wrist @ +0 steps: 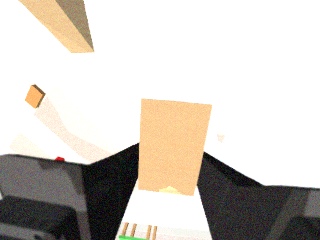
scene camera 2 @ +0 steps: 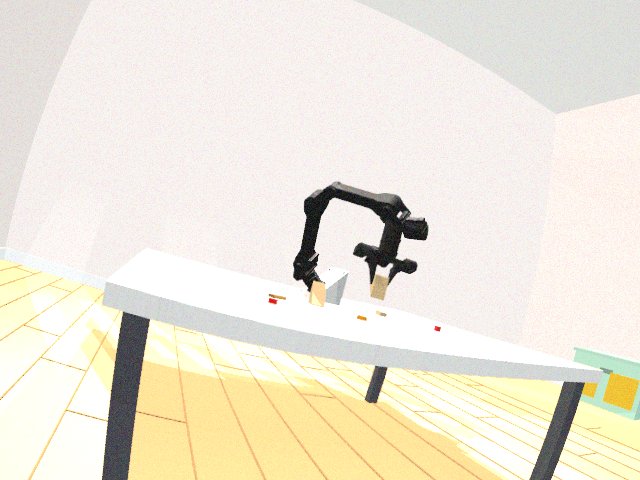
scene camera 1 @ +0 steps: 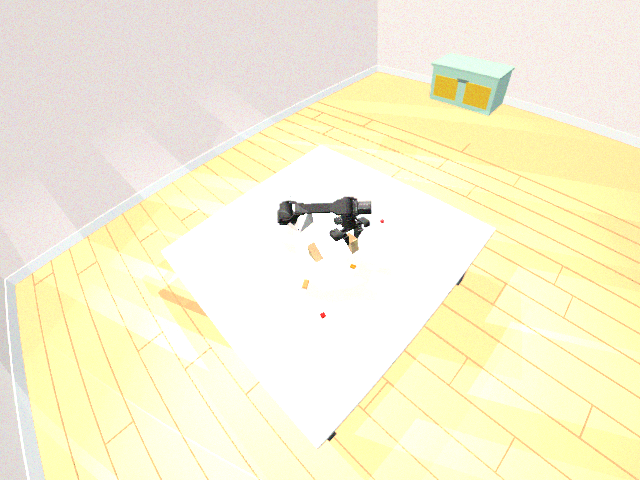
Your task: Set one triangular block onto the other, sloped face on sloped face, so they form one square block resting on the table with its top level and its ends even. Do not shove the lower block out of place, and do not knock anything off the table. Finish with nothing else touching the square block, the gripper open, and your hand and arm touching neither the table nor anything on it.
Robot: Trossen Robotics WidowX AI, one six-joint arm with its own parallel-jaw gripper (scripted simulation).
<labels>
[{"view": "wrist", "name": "gripper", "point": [168,148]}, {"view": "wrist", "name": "tan triangular block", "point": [173,134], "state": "held by the gripper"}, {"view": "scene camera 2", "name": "gripper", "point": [378,286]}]
</labels>
